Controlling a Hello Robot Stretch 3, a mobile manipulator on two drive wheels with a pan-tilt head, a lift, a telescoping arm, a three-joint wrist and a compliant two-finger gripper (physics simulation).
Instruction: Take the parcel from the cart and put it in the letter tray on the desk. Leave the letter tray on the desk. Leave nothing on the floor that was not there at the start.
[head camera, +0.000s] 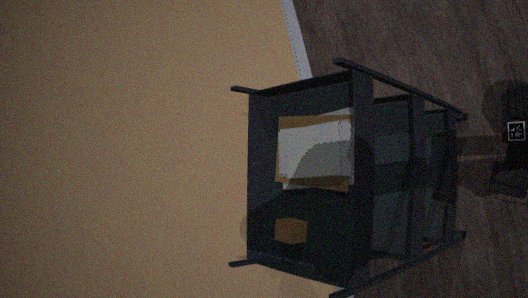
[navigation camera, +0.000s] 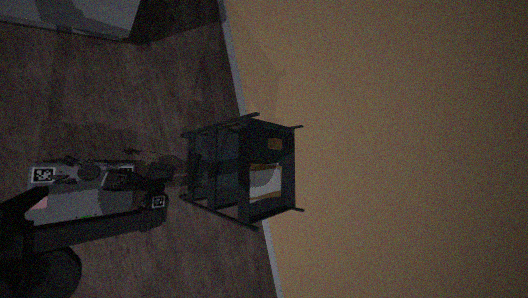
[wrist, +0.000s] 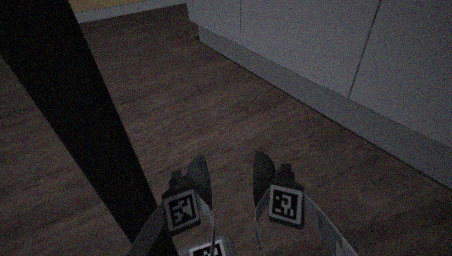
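Seen in the pictures: gripper, fingertip midpoint: (navigation camera: 54, 168); robot's base at its link origin: (navigation camera: 89, 171).
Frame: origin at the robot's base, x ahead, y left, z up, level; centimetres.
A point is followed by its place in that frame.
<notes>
The parcel, a small brown box (head camera: 291, 230) {y -63.7, x 14.4, z 71.3 cm} (navigation camera: 274, 144) {y -63.5, x 14.5, z 70.8 cm}, sits on the top shelf of the dark cart (head camera: 260, 130) {y -78.0, x -9.2, z 69.3 cm} (navigation camera: 288, 170) {y -77.9, x 1.2, z 69.0 cm}, beside white sheets and brown envelopes. The cart stands against the yellow wall and has two lower shelves. My gripper (wrist: 230, 171) {y 7.5, x 3.4, z 44.5 cm} is open, with floor showing between its fingertips in the wrist view. It is apart from the parcel. Parts of my arm and wrist show at the left of the navigation view and at the right edge of the head view. The desk and the letter tray do not show in these views.
The white sheets (head camera: 312, 145) {y -60.3, x -4.8, z 68.7 cm} (navigation camera: 265, 182) {y -59.5, x -3.9, z 68.7 cm} lie with brown envelopes on the cart top. A white cabinet (navigation camera: 90, 15) {y 4.2, x 66.3, z 27.4 cm} (wrist: 300, 45) stands along the floor, at the top left of the navigation view. A dark bar (wrist: 75, 100) crosses the left of the wrist view.
</notes>
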